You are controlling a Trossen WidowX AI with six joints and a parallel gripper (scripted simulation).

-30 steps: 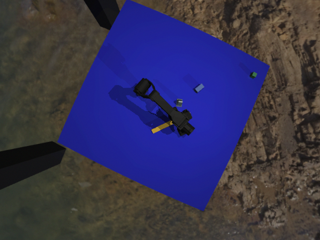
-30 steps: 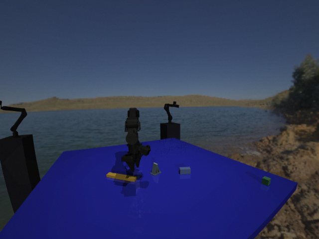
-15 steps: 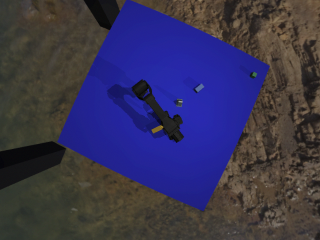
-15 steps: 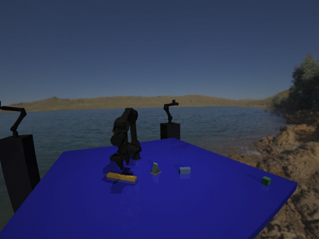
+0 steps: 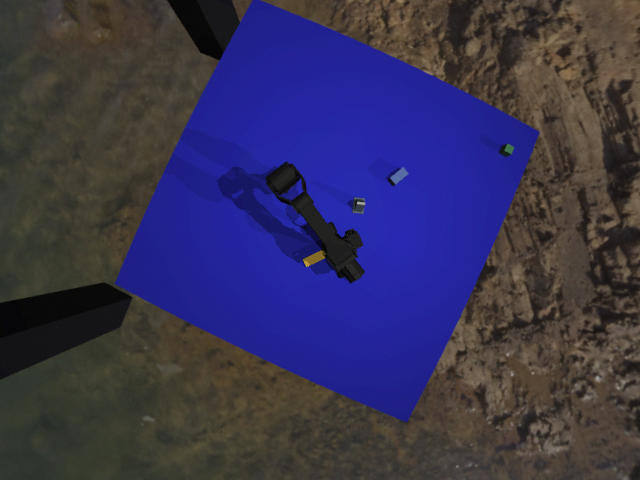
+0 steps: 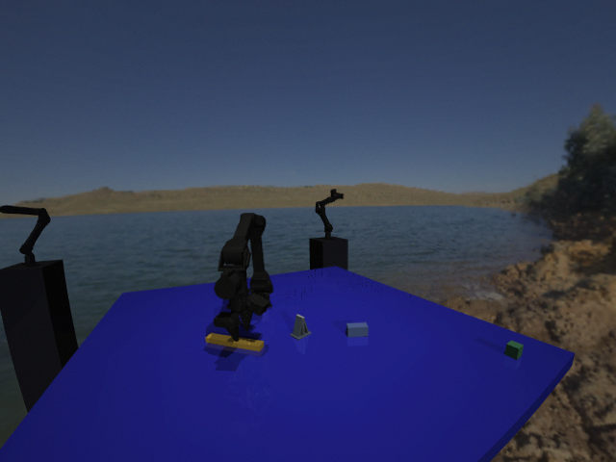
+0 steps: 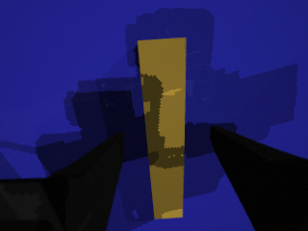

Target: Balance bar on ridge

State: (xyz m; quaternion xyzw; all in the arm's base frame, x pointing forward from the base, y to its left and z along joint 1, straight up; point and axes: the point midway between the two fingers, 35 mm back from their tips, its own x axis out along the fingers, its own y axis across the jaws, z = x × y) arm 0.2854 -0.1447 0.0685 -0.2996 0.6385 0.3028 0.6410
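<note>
The yellow bar lies 3 cm below my gripper tip, 2 cm to the right of it and 2 cm behind it. Round my gripper tip: light blue block: 35 cm to the left, 10 cm ahead, 2 cm below; small green cube: 64 cm to the left, 45 cm ahead, 2 cm below.
</note>
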